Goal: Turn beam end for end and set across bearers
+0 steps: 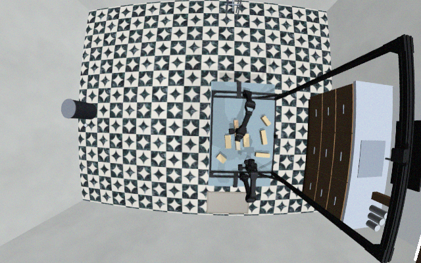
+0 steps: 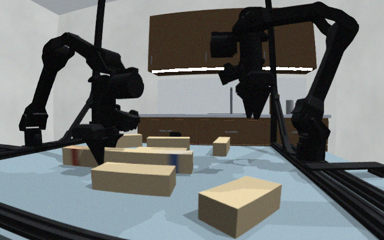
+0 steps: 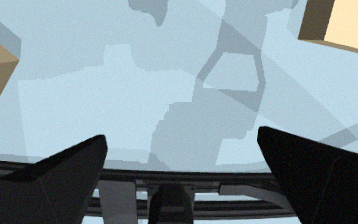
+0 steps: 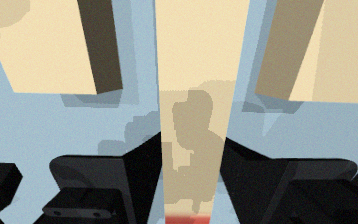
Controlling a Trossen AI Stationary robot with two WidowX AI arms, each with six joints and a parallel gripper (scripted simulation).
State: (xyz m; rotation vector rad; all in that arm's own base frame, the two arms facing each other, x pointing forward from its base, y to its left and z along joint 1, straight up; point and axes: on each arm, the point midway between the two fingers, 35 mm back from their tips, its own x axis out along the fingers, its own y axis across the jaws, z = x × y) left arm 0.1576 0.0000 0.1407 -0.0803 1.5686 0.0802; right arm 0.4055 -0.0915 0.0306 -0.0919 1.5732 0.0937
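My right gripper is now 10 mm past the beam, 50 mm to the right of it and 20 mm above it.
The beam lies 30 cm to the right of my left hand, 13 cm below it and 9 cm ahead of it.
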